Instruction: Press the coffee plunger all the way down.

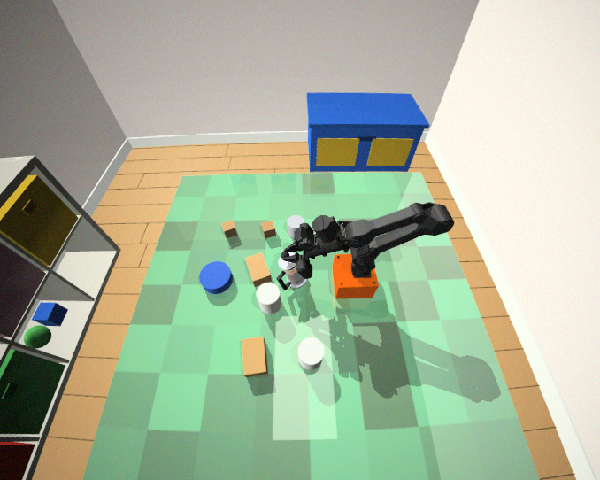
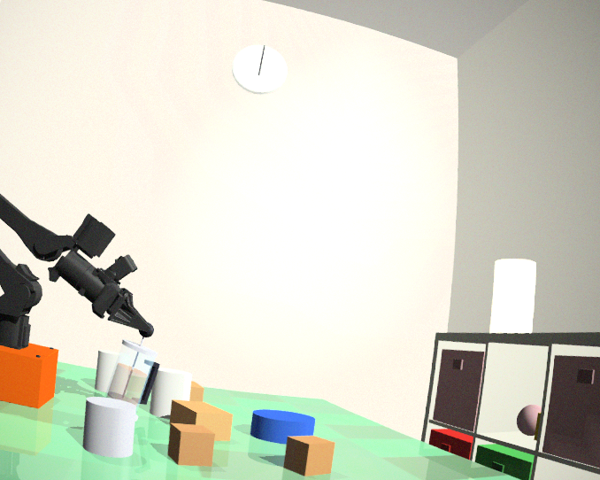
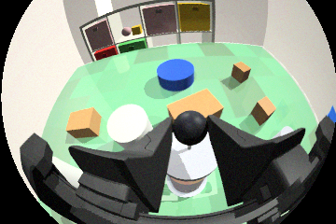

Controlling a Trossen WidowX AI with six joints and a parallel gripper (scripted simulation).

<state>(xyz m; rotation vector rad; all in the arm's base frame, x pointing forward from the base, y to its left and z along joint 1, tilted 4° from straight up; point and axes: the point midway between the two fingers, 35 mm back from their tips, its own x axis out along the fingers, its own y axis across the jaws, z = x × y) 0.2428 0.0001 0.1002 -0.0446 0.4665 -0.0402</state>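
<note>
My gripper tip is 2 cm past the glass coffee press, 1 cm to the right of it and 9 cm above it. Also, from my gripper tip: blue disc: 27 cm ahead, 1 cm to the left, 15 cm below.
</note>
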